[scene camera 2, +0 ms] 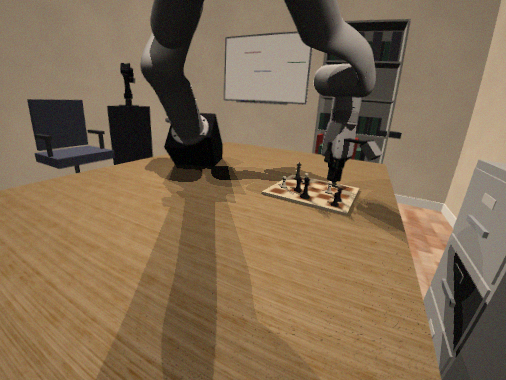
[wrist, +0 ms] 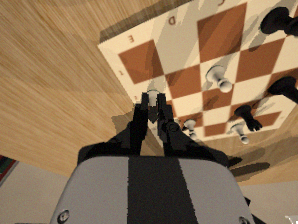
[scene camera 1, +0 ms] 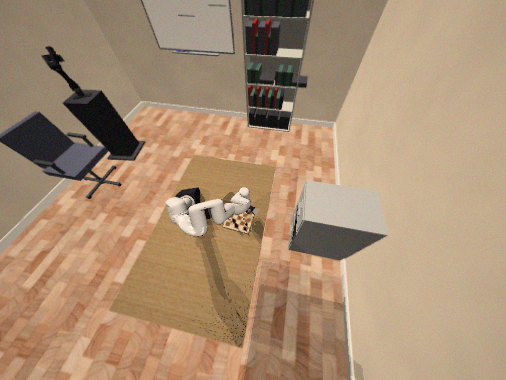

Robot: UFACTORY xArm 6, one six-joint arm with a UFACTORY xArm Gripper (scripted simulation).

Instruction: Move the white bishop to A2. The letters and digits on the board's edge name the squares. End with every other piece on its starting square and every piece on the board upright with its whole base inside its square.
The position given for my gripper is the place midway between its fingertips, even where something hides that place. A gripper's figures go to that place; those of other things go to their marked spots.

My gripper (scene camera 2: 333, 180): 74 cm from the lens. A chessboard (scene camera 2: 319, 198) is 62 cm from the lens.
